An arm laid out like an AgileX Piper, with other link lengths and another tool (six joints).
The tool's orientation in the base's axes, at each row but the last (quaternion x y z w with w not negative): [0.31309, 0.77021, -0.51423, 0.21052]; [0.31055, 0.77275, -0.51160, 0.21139]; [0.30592, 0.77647, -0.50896, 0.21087]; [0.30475, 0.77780, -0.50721, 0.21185]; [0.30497, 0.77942, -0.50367, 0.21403]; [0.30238, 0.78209, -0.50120, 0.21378]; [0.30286, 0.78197, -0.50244, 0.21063]
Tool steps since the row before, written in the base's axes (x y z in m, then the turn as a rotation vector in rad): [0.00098, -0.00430, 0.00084, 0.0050, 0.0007, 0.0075]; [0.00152, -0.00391, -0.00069, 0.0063, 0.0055, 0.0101]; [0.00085, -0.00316, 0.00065, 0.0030, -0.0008, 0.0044]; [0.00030, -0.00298, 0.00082, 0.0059, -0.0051, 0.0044]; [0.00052, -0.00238, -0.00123, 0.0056, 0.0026, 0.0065]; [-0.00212, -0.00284, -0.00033, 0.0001, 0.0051, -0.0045]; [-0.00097, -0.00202, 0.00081, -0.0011, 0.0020, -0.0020]
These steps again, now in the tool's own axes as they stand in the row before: [-0.00239, -0.00105, 0.00365, -0.0082, -0.0013, -0.0035]; [-0.00168, 0.00040, 0.00389, -0.0096, -0.0007, -0.0089]; [-0.00185, -0.00078, 0.00266, -0.0052, -0.0011, -0.0009]; [-0.00151, -0.00123, 0.00242, -0.0084, -0.0004, 0.0031]; [-0.00021, 0.00043, 0.00269, -0.0075, 0.0004, -0.0048]; [0.00101, -0.00213, 0.00266, 0.0041, 0.0046, -0.0028]; [-0.00034, -0.00183, 0.00149, 0.0026, 0.0012, -0.0010]
